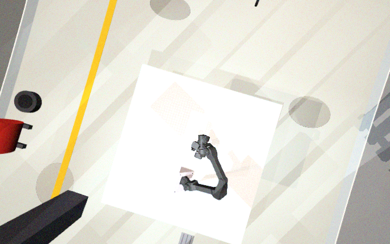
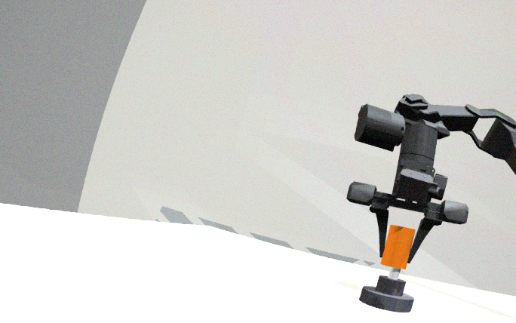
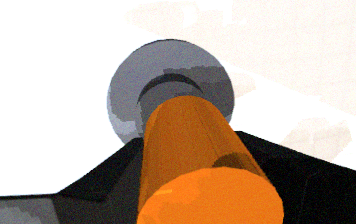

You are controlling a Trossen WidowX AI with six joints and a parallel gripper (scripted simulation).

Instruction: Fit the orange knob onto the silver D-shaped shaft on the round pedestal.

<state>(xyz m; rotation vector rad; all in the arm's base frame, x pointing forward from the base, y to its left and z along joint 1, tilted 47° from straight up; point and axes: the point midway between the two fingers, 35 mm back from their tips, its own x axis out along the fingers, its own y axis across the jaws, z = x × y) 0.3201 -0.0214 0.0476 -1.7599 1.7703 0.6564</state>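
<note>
Now: the dark round pedestal 4 cm below my gripper tip. From my gripper tip the other things lie so: orange knob: 3 cm above.
</note>
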